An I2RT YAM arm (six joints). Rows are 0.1 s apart.
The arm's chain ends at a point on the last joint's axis. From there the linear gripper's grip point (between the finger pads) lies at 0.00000 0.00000 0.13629 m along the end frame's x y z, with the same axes.
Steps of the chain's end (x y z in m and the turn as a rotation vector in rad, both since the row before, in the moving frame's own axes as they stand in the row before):
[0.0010 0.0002 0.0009 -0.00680 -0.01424 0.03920]
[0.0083 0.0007 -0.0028 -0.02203 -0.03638 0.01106]
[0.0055 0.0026 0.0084 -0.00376 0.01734 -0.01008]
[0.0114 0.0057 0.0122 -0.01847 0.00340 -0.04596]
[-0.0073 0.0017 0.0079 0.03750 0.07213 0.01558]
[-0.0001 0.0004 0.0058 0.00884 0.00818 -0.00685]
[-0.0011 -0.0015 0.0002 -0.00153 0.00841 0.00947]
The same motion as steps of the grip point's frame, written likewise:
[-0.0010 0.0011 0.0009 -0.00680 -0.01424 0.03920]
[0.0033 0.0037 -0.0029 -0.02203 -0.03638 0.01106]
[0.0079 0.0031 0.0084 -0.00376 0.01734 -0.01008]
[0.0119 0.0082 0.0122 -0.01847 0.00340 -0.04596]
[0.0026 -0.0033 0.0074 0.03750 0.07213 0.01558]
[0.0010 -0.0008 0.0058 0.00884 0.00818 -0.00685]
[0.0000 -0.0013 0.0002 -0.00153 0.00841 0.00947]

